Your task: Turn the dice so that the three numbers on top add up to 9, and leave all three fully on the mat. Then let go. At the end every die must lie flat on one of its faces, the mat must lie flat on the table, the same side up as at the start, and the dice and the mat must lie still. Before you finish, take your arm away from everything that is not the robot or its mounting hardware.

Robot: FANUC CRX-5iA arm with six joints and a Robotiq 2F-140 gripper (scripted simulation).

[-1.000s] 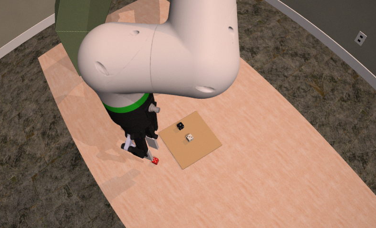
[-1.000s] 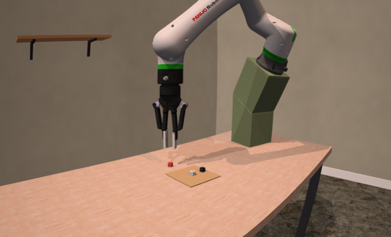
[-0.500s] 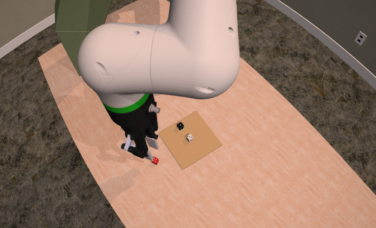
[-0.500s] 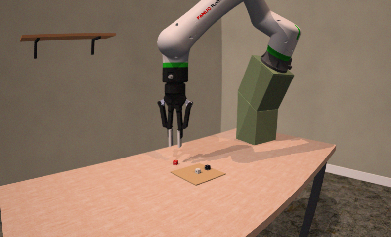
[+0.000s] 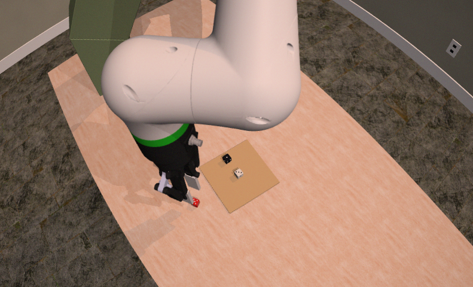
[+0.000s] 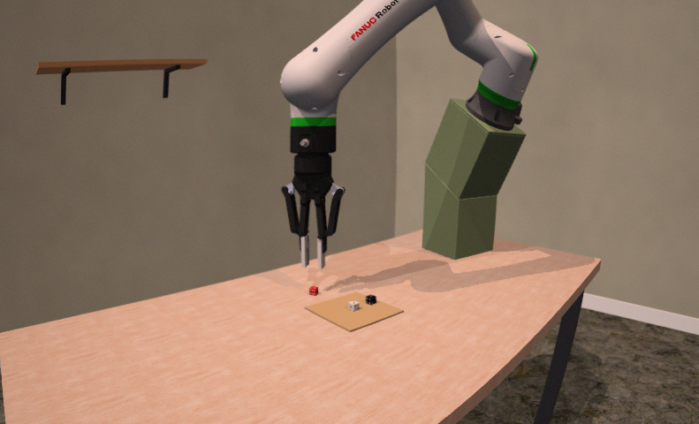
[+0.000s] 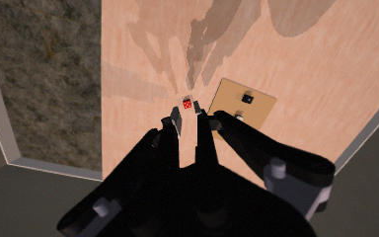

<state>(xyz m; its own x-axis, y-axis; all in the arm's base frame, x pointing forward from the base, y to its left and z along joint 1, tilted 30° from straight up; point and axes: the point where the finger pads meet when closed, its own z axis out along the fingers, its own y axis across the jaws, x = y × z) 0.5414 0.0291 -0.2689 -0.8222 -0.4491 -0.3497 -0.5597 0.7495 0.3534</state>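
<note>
Now: the red die 90 mm below my hand. Round my hand: tan square mat (120 mm to the left, 90 mm below); black die (120 mm to the left, 80 mm below, 50 mm behind); white die (120 mm to the left, 80 mm below).
</note>
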